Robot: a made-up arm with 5 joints. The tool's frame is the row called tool.
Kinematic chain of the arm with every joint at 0, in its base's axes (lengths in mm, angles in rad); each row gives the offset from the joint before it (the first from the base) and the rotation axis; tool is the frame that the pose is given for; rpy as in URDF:
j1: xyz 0 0 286 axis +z
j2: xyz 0 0 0 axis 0 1 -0.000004
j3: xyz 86 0 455 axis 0 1 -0.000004
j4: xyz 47 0 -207 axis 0 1 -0.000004
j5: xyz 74 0 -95 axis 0 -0.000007 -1
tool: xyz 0 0 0 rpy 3.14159 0 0
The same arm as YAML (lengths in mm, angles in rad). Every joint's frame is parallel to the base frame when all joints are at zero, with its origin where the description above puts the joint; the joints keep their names.
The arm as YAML. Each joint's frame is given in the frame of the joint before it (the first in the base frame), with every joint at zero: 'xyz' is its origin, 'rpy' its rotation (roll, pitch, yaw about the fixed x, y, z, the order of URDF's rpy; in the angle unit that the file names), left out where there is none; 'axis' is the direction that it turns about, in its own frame. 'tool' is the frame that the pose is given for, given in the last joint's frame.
units:
  length: mm
  angle: rad
joints:
  - name: j1
    type: revolute
    origin:
      xyz: [0.0, 0.0, 286.0]
    axis: [0.0, 0.0, 1.0]
  - name: j2
    type: revolute
    origin:
      xyz: [0.0, 0.0, 0.0]
    axis: [0.0, 1.0, 0.0]
  - name: j3
    type: revolute
    origin:
      xyz: [86.0, 0.0, 455.0]
    axis: [0.0, 1.0, 0.0]
  - name: j4
    type: revolute
    origin:
      xyz: [47.0, 0.0, -207.0]
    axis: [0.0, 1.0, 0.0]
  - name: j5
    type: revolute
    origin:
      xyz: [74.0, 0.0, -95.0]
    axis: [0.0, 0.0, -1.0]
tool:
  origin:
    xyz: [0.0, 0.0, 0.0]
    rpy: [3.1416, 0.0, 0.0]

